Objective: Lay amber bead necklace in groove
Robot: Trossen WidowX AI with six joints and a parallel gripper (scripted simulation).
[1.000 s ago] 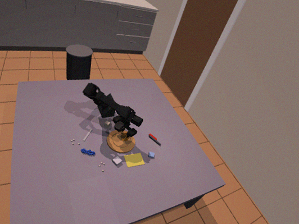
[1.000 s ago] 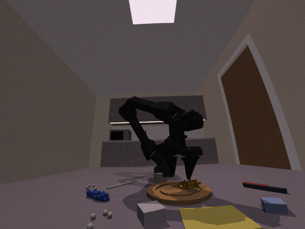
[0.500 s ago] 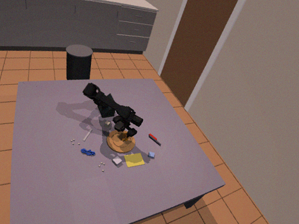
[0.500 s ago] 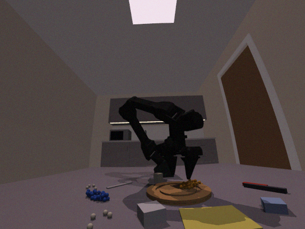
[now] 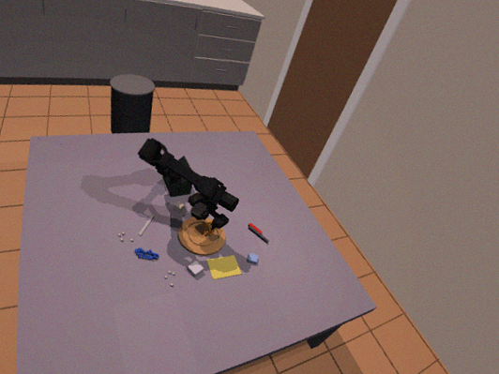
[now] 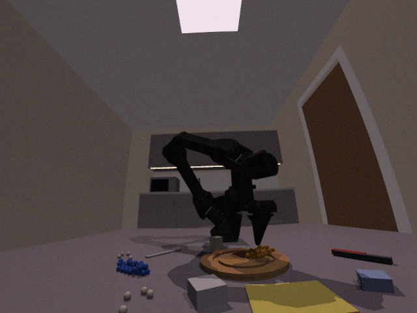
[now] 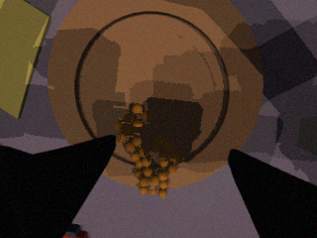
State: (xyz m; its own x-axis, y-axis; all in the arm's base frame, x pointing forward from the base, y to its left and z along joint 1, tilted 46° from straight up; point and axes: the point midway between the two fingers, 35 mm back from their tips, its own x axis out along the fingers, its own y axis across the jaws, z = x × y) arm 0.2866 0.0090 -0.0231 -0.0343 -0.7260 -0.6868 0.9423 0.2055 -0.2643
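Right now my gripper tip is 3 cm short of the round wooden bead board, 3 cm above it and 2 cm to the left of it. From my gripper tip the other things lie so: grey block (18 cm ahead, 11 cm to the right, 3 cm below); yellow pad (20 cm ahead, 4 cm below); thin rod (22 cm to the right, 9 cm behind, 4 cm below).
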